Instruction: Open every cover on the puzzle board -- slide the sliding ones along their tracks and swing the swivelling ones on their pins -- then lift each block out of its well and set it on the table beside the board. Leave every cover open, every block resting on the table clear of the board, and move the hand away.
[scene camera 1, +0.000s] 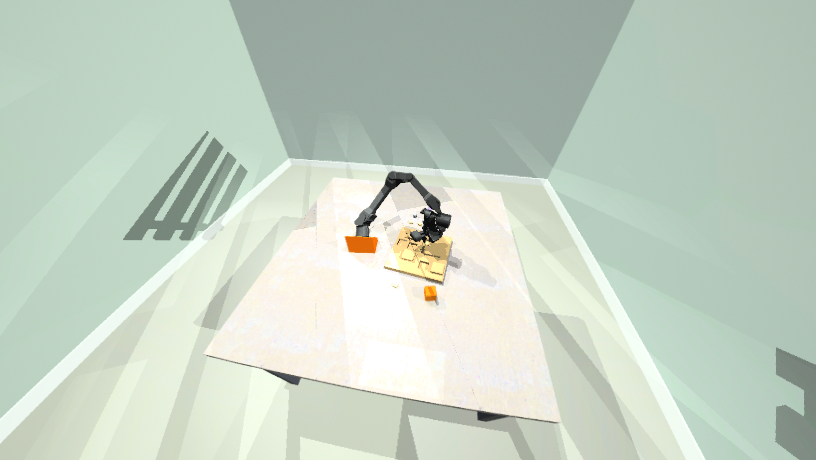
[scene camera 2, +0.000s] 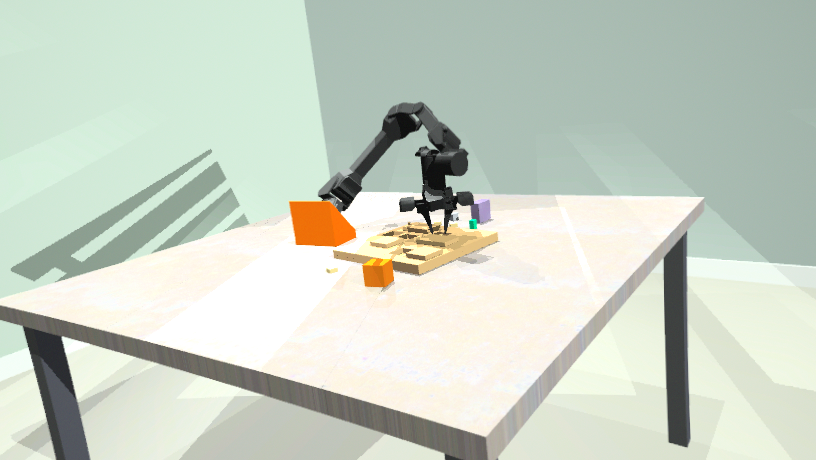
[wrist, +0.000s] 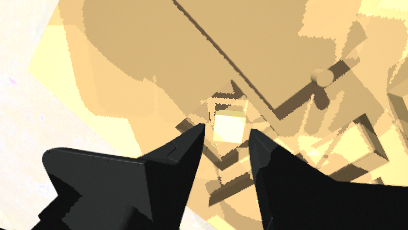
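Observation:
An orange cube (scene camera 2: 377, 272) is present; in the wrist view the cube is out of frame. A wooden puzzle board (scene camera 2: 470, 240), (scene camera 1: 420, 267) and (wrist: 139, 81) is visible, as is the gripper (scene camera 2: 439, 234) and (wrist: 227, 132).

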